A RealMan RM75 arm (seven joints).
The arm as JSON. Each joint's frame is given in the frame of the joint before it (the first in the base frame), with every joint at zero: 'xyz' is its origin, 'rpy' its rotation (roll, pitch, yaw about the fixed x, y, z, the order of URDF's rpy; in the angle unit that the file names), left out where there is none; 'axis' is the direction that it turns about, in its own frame. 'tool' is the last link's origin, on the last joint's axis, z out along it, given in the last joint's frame.
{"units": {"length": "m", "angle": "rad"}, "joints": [
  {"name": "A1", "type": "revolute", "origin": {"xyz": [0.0, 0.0, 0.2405], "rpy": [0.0, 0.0, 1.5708]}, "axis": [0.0, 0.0, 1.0]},
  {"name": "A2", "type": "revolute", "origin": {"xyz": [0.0, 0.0, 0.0], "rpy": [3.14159, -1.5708, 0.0]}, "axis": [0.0, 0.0, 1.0]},
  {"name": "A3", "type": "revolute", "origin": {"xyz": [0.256, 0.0, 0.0], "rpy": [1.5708, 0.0, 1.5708]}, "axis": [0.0, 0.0, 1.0]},
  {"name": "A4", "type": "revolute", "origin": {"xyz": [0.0, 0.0, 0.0], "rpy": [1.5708, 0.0, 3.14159]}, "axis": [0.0, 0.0, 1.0]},
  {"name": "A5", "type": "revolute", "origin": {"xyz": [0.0, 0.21, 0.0], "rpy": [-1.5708, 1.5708, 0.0]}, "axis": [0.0, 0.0, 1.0]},
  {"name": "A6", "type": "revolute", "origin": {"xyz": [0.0, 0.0, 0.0], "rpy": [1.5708, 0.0, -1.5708]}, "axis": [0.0, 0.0, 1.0]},
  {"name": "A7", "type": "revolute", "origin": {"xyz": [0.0, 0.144, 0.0], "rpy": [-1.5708, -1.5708, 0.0]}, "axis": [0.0, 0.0, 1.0]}
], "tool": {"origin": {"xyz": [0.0, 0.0, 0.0], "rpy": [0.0, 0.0, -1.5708]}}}
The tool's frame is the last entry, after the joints.
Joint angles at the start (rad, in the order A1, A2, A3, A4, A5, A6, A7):
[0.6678 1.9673 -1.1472 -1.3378 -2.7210 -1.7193 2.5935]
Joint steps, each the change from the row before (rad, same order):
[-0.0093 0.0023 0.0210 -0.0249 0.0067 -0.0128 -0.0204]
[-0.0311 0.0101 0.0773 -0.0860 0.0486 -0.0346 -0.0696]
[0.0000 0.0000 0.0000 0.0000 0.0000 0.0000 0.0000]
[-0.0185 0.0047 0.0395 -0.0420 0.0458 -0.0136 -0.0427]
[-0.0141 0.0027 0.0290 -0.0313 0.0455 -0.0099 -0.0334]
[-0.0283 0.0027 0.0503 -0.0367 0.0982 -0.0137 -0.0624]
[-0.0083 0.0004 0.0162 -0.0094 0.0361 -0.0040 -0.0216]
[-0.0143 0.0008 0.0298 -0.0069 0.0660 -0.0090 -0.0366]
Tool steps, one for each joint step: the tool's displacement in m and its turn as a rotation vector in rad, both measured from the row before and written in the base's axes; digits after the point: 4 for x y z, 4 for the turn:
[-0.0006 -0.0022 0.0045 0.0038 0.0114 0.0144]
[-0.0049 -0.0071 0.0147 0.0216 0.0601 0.0644]
[0.0000 0.0000 0.0000 0.0000 0.0000 0.0000]
[-0.0034 -0.0043 0.0067 0.0084 0.0416 0.0477]
[-0.0037 -0.0034 0.0049 0.0053 0.0362 0.0439]
[-0.0046 -0.0069 0.0069 0.0028 0.0744 0.0786]
[-0.0020 -0.0021 0.0022 0.0007 0.0258 0.0297]
[-0.0023 -0.0041 0.0031 -0.0026 0.0504 0.0464]

